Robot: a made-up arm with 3 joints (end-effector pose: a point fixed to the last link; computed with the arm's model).
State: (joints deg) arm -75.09 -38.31 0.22
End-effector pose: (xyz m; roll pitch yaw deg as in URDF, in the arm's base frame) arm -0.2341 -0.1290 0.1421 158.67 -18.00 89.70
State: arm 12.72 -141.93 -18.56
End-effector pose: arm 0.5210 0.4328 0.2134 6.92 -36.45 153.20
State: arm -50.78 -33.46 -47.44
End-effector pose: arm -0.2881 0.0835 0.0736 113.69 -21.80 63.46
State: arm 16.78 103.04 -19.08
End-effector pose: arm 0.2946 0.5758 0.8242 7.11 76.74 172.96
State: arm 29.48 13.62 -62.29
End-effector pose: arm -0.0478 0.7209 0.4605 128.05 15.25 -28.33
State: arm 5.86 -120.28 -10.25
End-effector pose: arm 0.3729 0.4601 0.0870 27.16 -55.98 147.38
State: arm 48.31 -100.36 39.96
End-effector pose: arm 0.3760 0.4118 0.1011 71.49 -84.51 111.34
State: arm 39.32 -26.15 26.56
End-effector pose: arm 0.0562 0.6957 0.3472 -142.92 -22.86 -36.48
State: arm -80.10 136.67 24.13
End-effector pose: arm -0.2137 0.5715 0.4342 68.88 24.74 -89.55
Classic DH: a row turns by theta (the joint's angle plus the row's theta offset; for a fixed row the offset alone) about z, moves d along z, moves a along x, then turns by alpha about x. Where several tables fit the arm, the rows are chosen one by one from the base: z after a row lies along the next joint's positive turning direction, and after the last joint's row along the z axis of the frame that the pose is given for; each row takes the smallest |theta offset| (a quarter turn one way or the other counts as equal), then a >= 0, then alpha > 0; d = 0 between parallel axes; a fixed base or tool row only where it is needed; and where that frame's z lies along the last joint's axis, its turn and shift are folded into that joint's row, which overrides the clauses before.
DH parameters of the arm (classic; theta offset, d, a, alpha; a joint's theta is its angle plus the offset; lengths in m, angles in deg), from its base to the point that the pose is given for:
base (fixed): 86.12 0.782 0.1721 160.68
joint 1: 85.89 0.3124 -0.0206 78.34
joint 2: -71.1 0.3379 -0.0555 -86.17
joint 3: -77.62 -0.3909 0.09 90
tool (fixed): 90 -0.027 0 0

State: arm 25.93 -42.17 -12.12
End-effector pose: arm 0.0306 0.6411 0.1713 171.62 -40.61 -19.63
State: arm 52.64 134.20 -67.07
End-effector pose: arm 0.5365 0.2138 0.8413 -61.68 39.15 119.23
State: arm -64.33 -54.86 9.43
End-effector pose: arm -0.2067 -0.0105 0.0583 161.50 -34.78 90.77
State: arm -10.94 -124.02 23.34
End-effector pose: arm 0.2723 0.4451 0.0569 66.70 -50.53 159.33
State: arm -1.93 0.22 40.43
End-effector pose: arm -0.2845 0.5201 0.4305 -140.19 0.26 1.78
